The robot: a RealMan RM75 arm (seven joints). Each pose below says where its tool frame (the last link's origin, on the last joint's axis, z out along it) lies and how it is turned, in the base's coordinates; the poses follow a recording.
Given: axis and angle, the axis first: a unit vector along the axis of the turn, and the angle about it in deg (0 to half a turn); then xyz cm.
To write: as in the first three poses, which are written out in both.
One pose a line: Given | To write
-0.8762 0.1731 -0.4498 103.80 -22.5 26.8 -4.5 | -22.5 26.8 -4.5 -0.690 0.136 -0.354 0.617
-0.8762 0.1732 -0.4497 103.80 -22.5 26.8 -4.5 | -22.5 26.8 -4.5 -0.690 0.136 -0.354 0.617
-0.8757 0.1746 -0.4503 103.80 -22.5 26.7 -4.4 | -22.5 26.7 -4.4 -0.689 0.137 -0.354 0.617
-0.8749 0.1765 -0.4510 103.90 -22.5 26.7 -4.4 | -22.5 26.7 -4.4 -0.689 0.139 -0.355 0.616
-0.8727 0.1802 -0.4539 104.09 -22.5 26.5 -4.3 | -22.5 26.5 -4.3 -0.688 0.142 -0.358 0.615
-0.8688 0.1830 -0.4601 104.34 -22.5 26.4 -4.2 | -22.5 26.4 -4.2 -0.686 0.145 -0.363 0.613
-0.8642 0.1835 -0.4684 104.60 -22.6 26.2 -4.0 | -22.6 26.2 -4.0 -0.684 0.145 -0.371 0.612
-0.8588 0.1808 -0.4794 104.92 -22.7 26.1 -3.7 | -22.7 26.1 -3.7 -0.681 0.143 -0.380 0.609
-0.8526 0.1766 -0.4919 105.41 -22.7 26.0 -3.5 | -22.7 26.0 -3.5 -0.678 0.140 -0.391 0.606
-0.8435 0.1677 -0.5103 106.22 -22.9 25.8 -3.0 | -22.9 25.8 -3.0 -0.675 0.134 -0.408 0.600
